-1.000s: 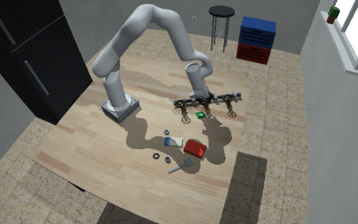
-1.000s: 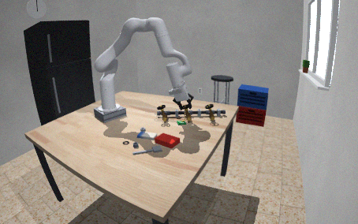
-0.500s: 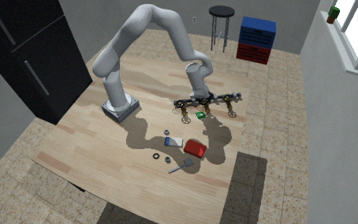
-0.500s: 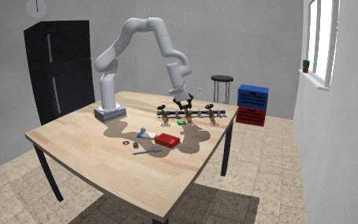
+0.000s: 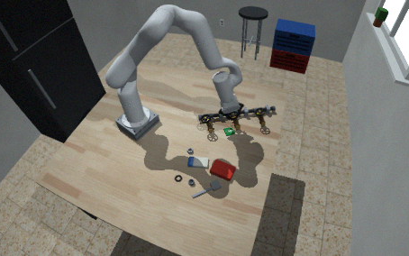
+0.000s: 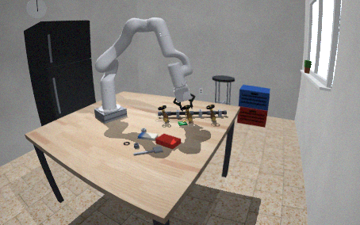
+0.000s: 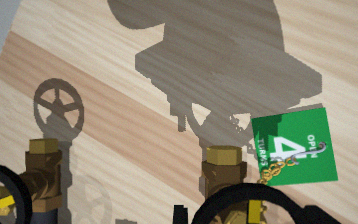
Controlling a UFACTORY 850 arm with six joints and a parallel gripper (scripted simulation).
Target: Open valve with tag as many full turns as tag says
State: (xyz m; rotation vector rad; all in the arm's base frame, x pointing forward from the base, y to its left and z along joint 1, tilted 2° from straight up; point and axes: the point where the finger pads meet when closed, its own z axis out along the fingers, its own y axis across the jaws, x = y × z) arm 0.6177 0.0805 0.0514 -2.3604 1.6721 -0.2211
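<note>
My hand is 30 mm past the green tag, 50 mm to the left of it and 100 mm above it. The rest, counted from my hand: grey scraper: 60 mm behind, 440 mm to the right, 100 mm below; then red box: 10 mm behind, 330 mm to the right, 90 mm below; then white block: 150 mm behind, 300 mm to the right, 100 mm below.
</note>
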